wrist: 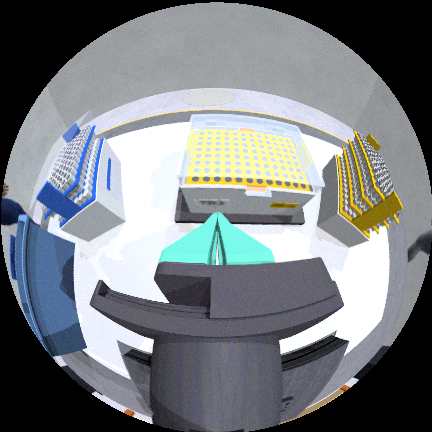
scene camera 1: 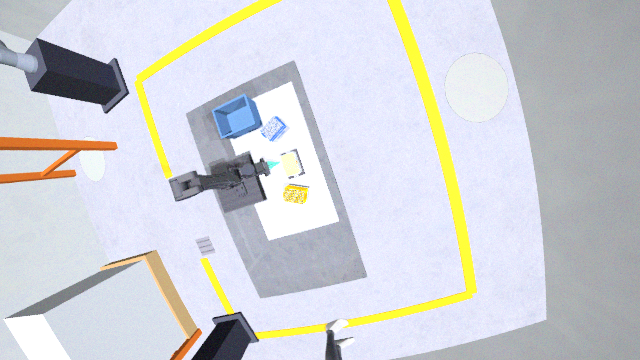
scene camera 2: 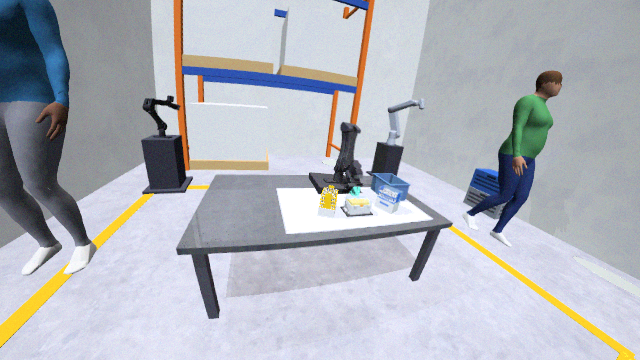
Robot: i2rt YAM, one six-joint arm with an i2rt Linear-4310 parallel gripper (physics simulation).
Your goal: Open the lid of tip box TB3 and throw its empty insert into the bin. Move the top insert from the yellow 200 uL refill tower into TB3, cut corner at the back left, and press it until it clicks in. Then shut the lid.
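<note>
Tip box TB3 (scene camera 1: 291, 164) (scene camera 2: 358, 207) (wrist: 240, 199) stands on a dark base, its clear lid (wrist: 306, 145) shut over a yellow insert (wrist: 245, 155) with rows of empty holes. My gripper (scene camera 1: 278, 163) (scene camera 2: 355, 191) (wrist: 216, 218) has turquoise fingers, is shut and empty, and its tips are close to the box's labelled front side; the wrist view does not show clearly whether they touch. The yellow refill tower (scene camera 1: 296, 194) (scene camera 2: 328, 201) (wrist: 367, 185), with stacked inserts full of tips, stands to the right in the wrist view. The blue bin (scene camera 1: 237, 117) (scene camera 2: 390, 186) (wrist: 50, 290) is at the left there.
A blue refill tower (scene camera 1: 273, 129) (scene camera 2: 388, 198) (wrist: 85, 185) stands between the bin and TB3. The towers and box stand on a white mat (scene camera 1: 320, 212) (scene camera 2: 300, 220) on the grey table (scene camera 1: 320, 265) (scene camera 2: 215, 225). Two people (scene camera 2: 530, 125) (scene camera 2: 35, 125) stand away from the table.
</note>
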